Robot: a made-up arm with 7 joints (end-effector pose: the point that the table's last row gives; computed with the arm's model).
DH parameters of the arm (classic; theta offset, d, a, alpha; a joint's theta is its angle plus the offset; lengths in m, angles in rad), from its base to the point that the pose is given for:
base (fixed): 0 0 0 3.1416
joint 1: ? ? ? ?
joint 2: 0 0.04 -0.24 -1.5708
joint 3: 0 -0.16 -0.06 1.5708
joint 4: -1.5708 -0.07 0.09 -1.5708
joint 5: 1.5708 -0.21 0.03 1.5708
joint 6: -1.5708 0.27 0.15 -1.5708
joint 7: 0 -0.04 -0.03 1.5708
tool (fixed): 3.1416 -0.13 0 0
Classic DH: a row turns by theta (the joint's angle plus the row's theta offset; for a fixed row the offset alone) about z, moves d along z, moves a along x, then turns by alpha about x.
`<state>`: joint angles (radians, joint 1 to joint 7).
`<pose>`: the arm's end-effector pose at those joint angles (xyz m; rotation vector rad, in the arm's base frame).
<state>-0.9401 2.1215 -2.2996 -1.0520 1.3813 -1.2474 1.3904</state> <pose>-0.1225 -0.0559 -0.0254 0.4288 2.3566 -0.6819</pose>
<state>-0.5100 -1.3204 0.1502 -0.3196 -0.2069 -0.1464 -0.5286</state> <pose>-0.4926 -0.1485 -0.4723 0.4129 -1.0227 0.0781</pose>
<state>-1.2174 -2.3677 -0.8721 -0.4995 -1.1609 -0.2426 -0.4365</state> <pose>0.3266 0.1856 -0.2735 1.0467 -2.3464 -0.5708</pose>
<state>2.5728 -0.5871 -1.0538 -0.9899 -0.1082 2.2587 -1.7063</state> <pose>0.0793 0.6085 0.3491 -1.6984 2.3252 -0.3583</pose>
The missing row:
joint 1: 0 -0.18 -0.08 1.5708
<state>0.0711 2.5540 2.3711 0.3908 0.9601 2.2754 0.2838</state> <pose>0.3471 0.3466 0.0822 -0.2948 1.2981 0.2908</pose>
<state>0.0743 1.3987 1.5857 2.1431 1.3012 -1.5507 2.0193</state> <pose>-0.0103 -0.1545 0.8530 1.0325 -2.2200 0.6243</pose>
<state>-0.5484 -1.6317 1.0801 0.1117 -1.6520 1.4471 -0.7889</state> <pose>-0.6723 0.0045 -0.1378 -0.6513 0.6364 0.2690</pose>
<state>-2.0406 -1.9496 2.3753 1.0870 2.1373 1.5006 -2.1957</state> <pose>-0.3148 -0.4944 0.0737 -2.7920 -0.1629 -1.1033</pose>
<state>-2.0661 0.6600 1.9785 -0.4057 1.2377 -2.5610 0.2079</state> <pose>-0.1779 -0.3415 0.5814 0.4851 0.3988 -1.9100</pose>
